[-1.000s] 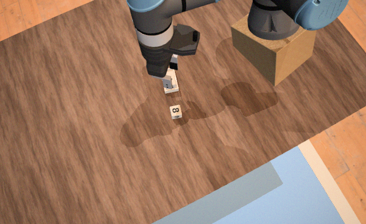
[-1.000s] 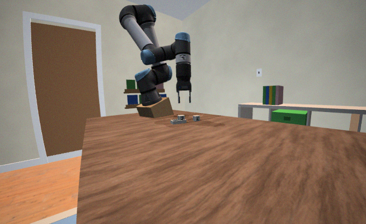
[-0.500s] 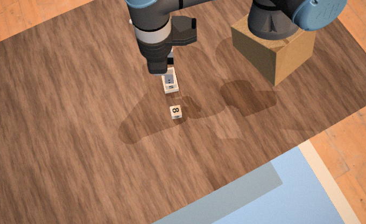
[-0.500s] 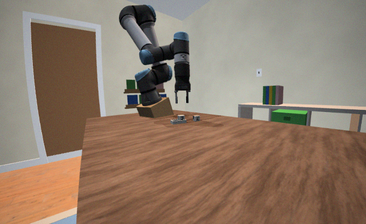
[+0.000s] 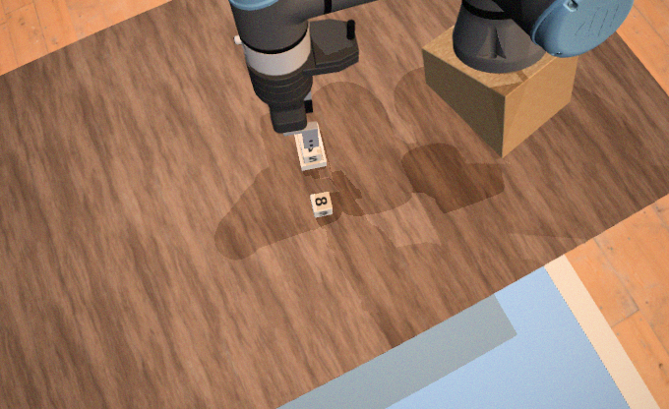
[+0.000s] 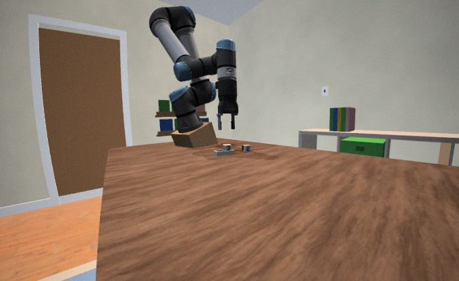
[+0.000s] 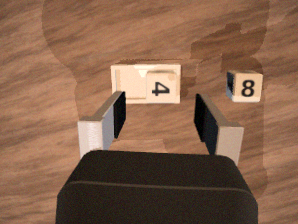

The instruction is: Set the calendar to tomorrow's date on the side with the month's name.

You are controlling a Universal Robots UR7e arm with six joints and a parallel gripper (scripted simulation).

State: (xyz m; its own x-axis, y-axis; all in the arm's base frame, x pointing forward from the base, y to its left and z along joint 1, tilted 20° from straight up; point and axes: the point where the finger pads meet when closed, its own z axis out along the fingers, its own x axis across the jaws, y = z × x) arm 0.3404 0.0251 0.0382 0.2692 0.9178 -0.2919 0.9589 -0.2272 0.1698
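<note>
The digit cube lies 90 mm below my hand. From my hand the other things lie so: calendar tray: 20 mm to the right, 110 mm below.
</note>
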